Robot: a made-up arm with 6 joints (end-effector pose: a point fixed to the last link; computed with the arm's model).
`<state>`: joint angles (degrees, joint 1 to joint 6).
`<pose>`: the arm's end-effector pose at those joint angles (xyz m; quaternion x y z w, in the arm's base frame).
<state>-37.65 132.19 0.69 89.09 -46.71 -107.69</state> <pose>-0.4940 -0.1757 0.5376 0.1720 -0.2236 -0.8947 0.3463</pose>
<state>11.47 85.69 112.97 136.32 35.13 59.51</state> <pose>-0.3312 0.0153 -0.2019 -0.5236 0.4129 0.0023 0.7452</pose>
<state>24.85 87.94 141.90 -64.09 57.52 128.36</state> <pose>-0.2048 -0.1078 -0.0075 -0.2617 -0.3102 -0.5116 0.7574</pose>
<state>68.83 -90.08 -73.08 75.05 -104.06 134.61</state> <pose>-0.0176 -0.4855 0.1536 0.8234 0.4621 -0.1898 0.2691</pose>
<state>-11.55 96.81 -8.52 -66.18 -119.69 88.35</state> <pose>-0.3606 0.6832 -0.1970 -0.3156 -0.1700 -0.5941 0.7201</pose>
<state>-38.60 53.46 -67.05 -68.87 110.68 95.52</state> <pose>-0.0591 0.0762 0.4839 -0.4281 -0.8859 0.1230 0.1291</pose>
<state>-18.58 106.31 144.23 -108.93 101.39 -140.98</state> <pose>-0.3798 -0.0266 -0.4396 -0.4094 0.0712 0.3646 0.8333</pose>
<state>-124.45 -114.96 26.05 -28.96 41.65 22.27</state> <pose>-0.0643 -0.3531 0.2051 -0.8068 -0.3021 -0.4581 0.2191</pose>
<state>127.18 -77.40 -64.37 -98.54 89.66 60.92</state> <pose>-0.3009 -0.3099 -0.0913 -0.6493 0.4180 0.4447 0.4538</pose>
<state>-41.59 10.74 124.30 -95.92 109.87 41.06</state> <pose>-0.6706 -0.2116 -0.0774 -0.4107 0.0949 -0.5222 0.7414</pose>
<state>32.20 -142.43 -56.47 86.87 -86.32 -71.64</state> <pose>-0.8150 -0.1914 0.0796 0.3641 -0.8515 -0.2140 0.3109</pose>
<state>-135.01 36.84 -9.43 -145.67 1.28 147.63</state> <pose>-0.3194 0.0808 0.2157 -0.3463 -0.0535 -0.2089 0.9130</pose>
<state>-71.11 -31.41 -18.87 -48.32 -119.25 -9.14</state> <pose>-0.2209 -0.2596 0.7457 -0.5034 0.0986 -0.2002 0.8348</pose>
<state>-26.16 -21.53 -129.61 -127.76 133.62 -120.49</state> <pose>0.2070 -0.3467 0.0213 0.3914 -0.1104 -0.7188 0.5638</pose>
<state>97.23 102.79 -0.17 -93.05 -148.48 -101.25</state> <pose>-0.4016 -0.6156 -0.6671 -0.7632 0.4767 0.3305 0.2847</pose>
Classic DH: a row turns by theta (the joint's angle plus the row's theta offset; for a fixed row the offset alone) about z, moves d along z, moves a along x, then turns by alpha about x. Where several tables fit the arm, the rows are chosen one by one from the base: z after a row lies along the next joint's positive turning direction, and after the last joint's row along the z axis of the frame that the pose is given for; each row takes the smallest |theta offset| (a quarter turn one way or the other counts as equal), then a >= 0, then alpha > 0; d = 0 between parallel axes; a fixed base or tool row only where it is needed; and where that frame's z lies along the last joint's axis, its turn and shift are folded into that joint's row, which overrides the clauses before.
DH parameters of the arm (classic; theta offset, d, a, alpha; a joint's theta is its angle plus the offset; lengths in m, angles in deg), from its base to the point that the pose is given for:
base (fixed): -90 0.067 0 90
joint 1: 90 0.32 0.073 90
joint 2: 90 -0.083 0.078 90
joint 3: 0 0.034 0.033 90
joint 4: 90 0.365 0.213 -90
joint 5: 90 0.051 0.311 90
joint 6: -25.46 0 -0.1861 0
tool (fixed): 115.46 -0.007 0 0

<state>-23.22 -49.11 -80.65 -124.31 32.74 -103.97</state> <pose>-0.2211 0.0786 0.4032 0.1908 -0.5136 -0.6581 0.5164</pose>
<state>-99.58 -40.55 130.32 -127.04 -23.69 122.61</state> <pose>-0.4821 0.1727 -0.0302 0.2363 -0.8962 -0.3742 0.0308</pose>
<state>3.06 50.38 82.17 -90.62 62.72 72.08</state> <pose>-0.5190 0.0306 -0.1820 -0.1059 0.4005 -0.7932 0.4463</pose>
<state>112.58 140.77 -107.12 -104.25 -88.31 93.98</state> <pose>-0.4963 0.2793 -0.4872 -0.2926 -0.6397 -0.2141 0.6777</pose>
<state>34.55 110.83 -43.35 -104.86 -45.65 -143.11</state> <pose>-0.1181 0.1955 -0.5382 -0.8641 0.0793 -0.0517 0.4944</pose>
